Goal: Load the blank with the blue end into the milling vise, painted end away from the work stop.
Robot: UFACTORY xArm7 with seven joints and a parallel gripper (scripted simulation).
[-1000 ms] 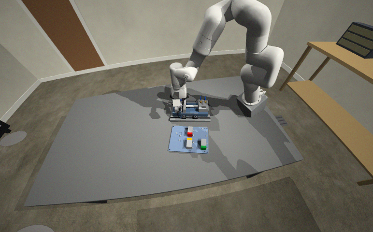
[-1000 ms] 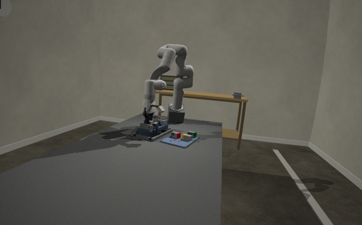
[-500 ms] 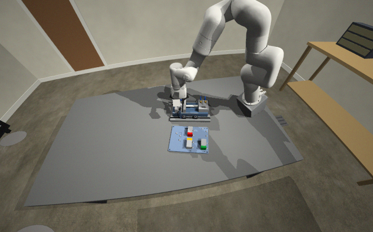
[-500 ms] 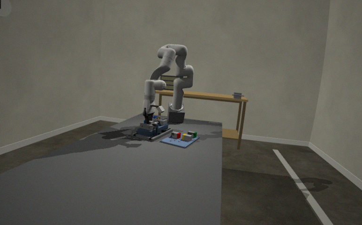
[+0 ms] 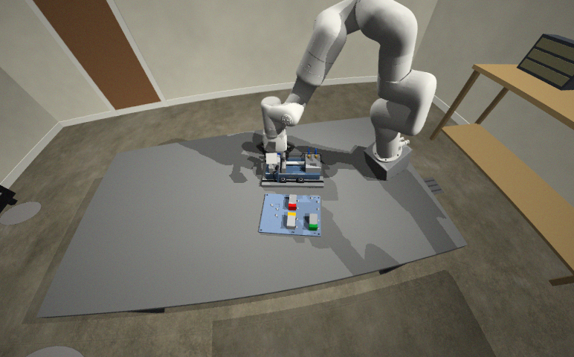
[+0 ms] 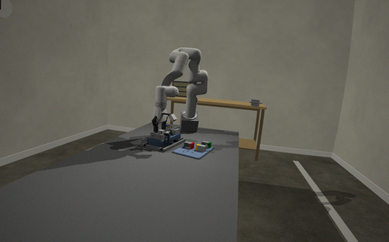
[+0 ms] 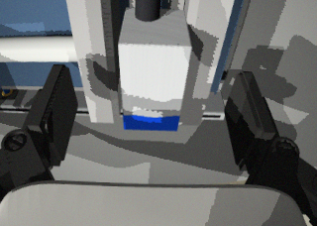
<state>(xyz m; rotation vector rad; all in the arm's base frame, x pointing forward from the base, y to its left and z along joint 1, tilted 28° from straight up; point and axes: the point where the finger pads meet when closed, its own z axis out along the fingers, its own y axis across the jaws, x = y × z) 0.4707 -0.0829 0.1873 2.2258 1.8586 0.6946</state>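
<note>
Now: hand 2 cm above the blue-ended blank. Round my hand: milling vise 7 cm behind, 1 cm to the left, 8 cm below; then red-ended blank 5 cm behind, 20 cm to the left, 9 cm below; then work stop rod 5 cm to the left, 3 cm below.
</note>
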